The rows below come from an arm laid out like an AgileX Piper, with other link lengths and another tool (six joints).
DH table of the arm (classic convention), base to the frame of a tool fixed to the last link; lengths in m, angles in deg. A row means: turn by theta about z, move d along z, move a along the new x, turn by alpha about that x. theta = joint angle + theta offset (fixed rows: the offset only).
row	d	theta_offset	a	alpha
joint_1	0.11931	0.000	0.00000	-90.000
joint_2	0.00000	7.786	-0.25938	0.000
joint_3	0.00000	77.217	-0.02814	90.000
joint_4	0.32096	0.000	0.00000	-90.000
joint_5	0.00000	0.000	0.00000	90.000
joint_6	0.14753	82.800	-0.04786	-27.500
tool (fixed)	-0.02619	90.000	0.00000	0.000
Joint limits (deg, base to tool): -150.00..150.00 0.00..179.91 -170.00..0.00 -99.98..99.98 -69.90..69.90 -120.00..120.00
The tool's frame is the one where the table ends.
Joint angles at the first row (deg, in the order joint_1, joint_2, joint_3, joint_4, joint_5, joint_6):
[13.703, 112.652, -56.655, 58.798, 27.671, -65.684]
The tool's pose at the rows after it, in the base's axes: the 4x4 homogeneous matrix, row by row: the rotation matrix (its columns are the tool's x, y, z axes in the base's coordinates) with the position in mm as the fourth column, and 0 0 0 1 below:
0.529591 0.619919 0.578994 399.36; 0.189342 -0.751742 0.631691 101.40; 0.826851 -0.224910 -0.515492 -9.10; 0 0 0 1
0.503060 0.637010 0.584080 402.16; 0.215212 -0.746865 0.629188 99.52; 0.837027 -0.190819 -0.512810 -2.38; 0 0 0 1
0.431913 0.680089 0.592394 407.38; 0.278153 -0.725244 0.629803 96.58; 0.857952 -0.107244 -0.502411 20.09; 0 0 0 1
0.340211 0.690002 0.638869 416.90; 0.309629 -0.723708 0.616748 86.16; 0.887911 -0.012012 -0.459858 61.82; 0 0 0 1
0.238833 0.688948 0.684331 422.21; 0.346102 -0.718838 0.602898 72.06; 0.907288 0.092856 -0.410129 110.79; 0 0 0 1
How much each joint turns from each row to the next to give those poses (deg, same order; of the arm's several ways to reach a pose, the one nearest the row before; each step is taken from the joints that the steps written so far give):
[-0.001, -0.118, 0.000, 0.000, -0.115, 0.000]
[0.000, -0.958, 0.111, -1.678, -0.808, -0.001]
[0.138, -3.383, 0.511, -5.050, -1.235, 0.871]
[-1.033, -5.713, 0.054, -5.642, -0.770, 2.645]
[-1.471, -6.653, 0.001, -6.437, 0.100, 2.859]

